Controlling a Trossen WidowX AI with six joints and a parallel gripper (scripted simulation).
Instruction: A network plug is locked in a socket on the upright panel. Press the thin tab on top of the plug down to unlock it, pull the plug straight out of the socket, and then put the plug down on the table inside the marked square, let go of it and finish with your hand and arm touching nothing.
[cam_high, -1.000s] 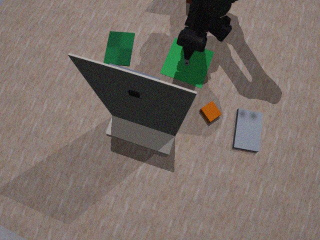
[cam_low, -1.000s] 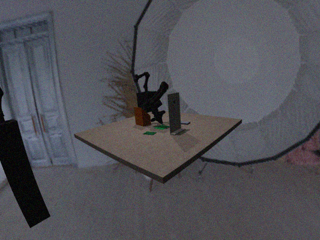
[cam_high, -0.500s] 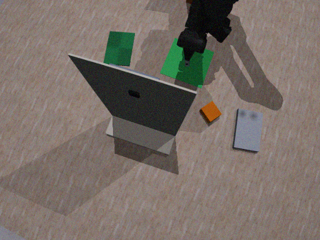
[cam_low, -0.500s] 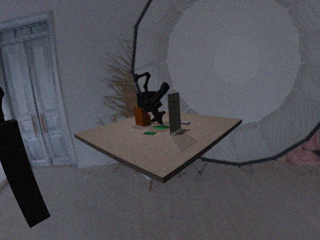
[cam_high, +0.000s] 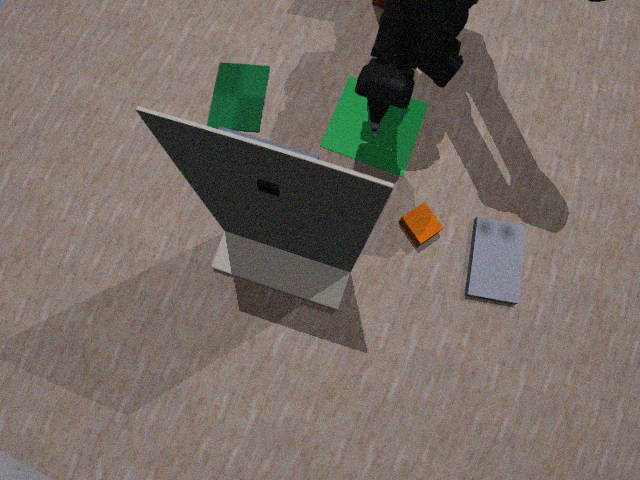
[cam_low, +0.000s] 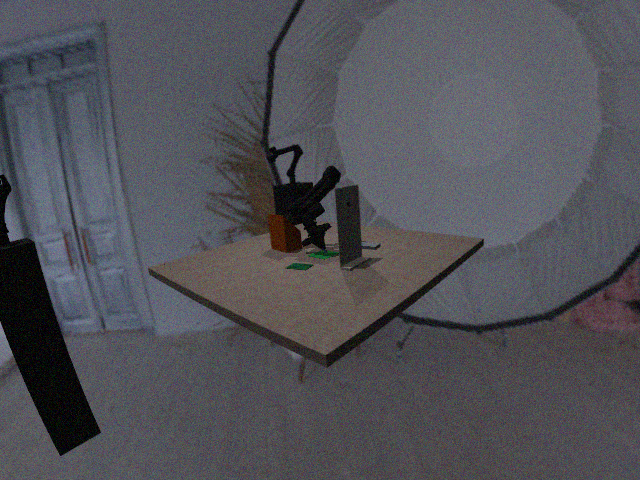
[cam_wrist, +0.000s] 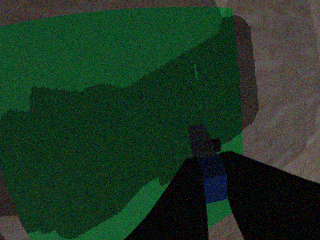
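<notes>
Right now my gripper tip is 30 mm above the bright green marked square and 10 mm past it. From my gripper tip the other things lie so: orange block (120 mm ahead, 90 mm to the left, 10 mm below); then network plug (right at my gripper tip); then dark green patch (200 mm to the right, 30 mm below).
</notes>
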